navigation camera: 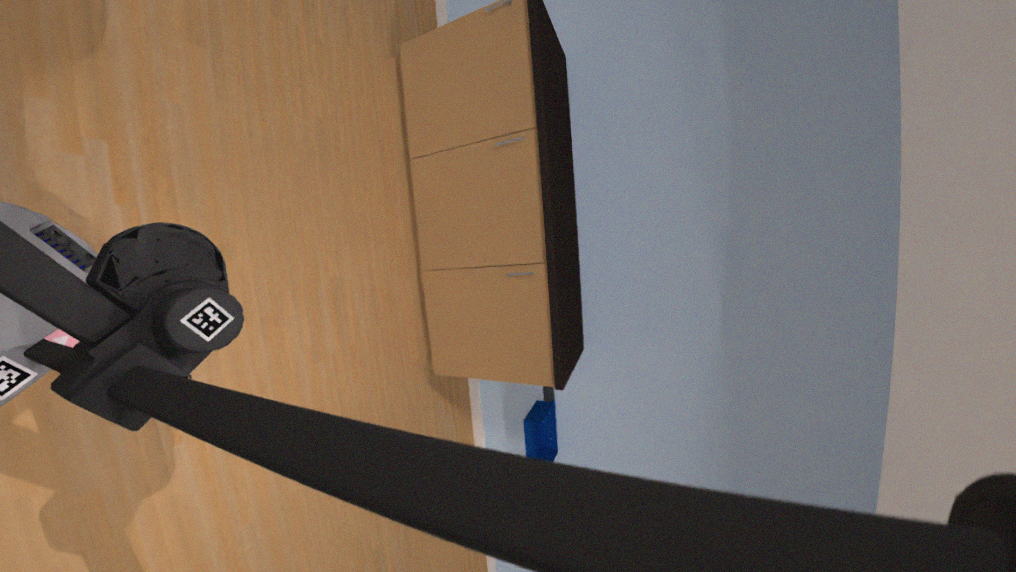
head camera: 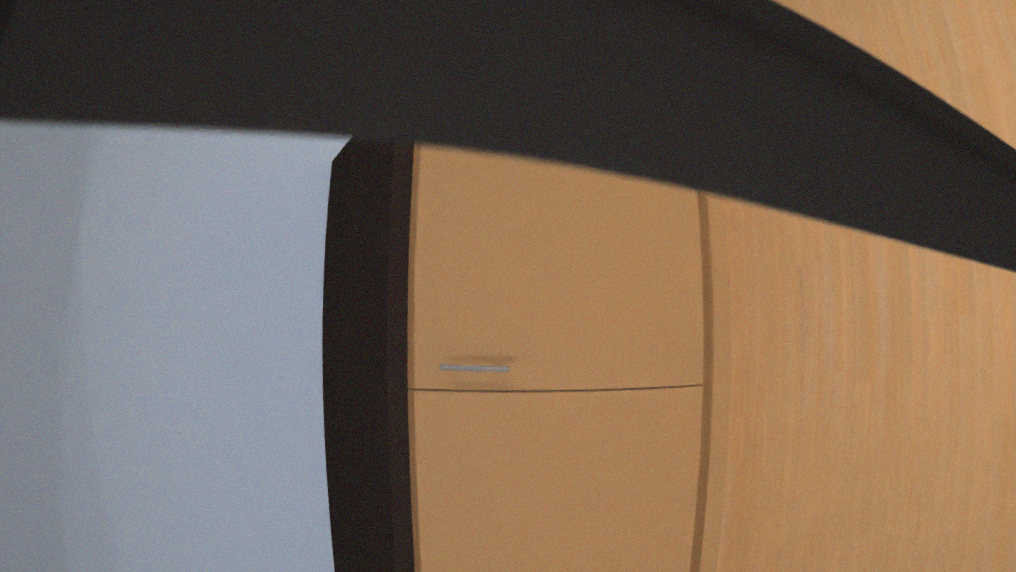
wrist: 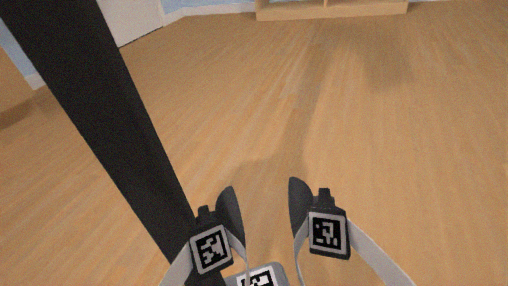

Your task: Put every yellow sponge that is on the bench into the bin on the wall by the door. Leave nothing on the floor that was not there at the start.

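Frame: origin at the robot's base, x right, y back, z down, level; millimetres.
Seen in the pictures: gripper, fingertip midpoint: (wrist: 264, 202).
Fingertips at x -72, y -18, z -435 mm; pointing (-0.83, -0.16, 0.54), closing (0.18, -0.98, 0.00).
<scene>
A point is followed by its place in that frame.
My gripper (wrist: 264, 202) @(x -72, y -18, z -435 mm) is open in the wrist view, its two fingertips apart above the wooden floor with nothing between them. A blue box-like thing (navigation camera: 541, 428) @(x -2123, y 883, z -580 mm), perhaps the wall bin, shows against the blue wall in the navigation view, past the end of a cabinet; the robot's dark mast hides part of it, and its inside is not visible. No yellow sponge and no bench show in these views.
A low wooden cabinet (head camera: 554, 284) @(x -970, y 984, z -559 mm) (navigation camera: 483, 206) @(x -557, y 1274, z -567 mm) with a dark top stands along the wall. The dark mast (head camera: 497, 92) @(x -117, y 75, z -1265 mm) (navigation camera: 426, 468) @(x -117, y 73, z -1153 mm) (wrist: 110, 125) @(x -116, y 66, z -500 mm) crosses all views. A white door-like panel (wrist: 132, 20) @(x -2699, y 464, z -161 mm) and a light wooden unit (wrist: 287, 12) @(x -2259, y -870, z -60 mm) stand at the far side.
</scene>
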